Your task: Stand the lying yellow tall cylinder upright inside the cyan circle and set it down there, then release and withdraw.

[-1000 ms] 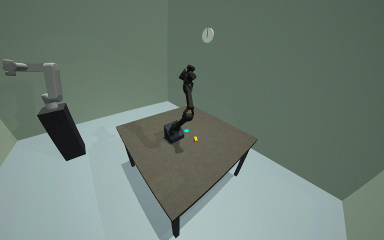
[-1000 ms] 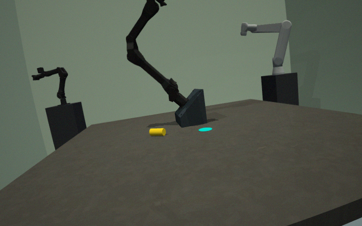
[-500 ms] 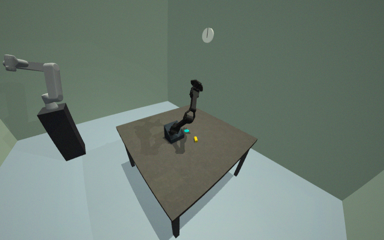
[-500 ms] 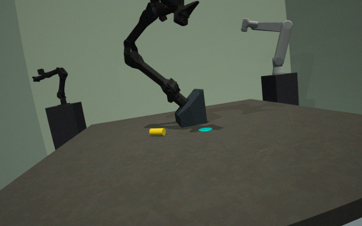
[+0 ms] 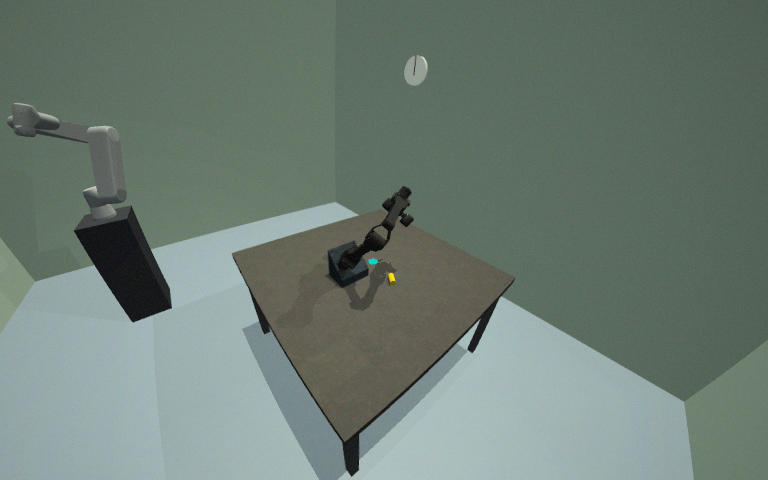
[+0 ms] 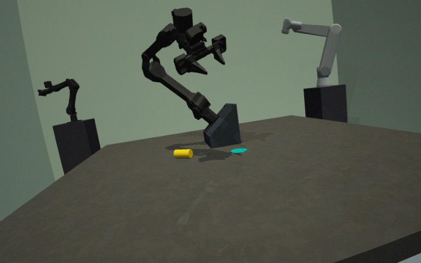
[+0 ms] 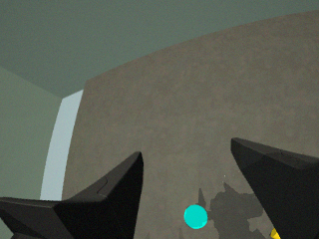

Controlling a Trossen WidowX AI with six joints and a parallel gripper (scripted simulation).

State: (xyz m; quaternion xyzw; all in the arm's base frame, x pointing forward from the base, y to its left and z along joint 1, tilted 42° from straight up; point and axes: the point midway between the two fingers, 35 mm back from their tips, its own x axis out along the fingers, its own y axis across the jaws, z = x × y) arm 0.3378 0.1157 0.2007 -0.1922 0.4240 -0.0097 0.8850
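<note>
Right now the yellow tall cylinder is 16 cm behind my gripper tip, 14 cm to the right of it and 28 cm below it. From my gripper tip the other things lie so: cyan circle: 12 cm behind, 7 cm to the left, 30 cm below.
</note>
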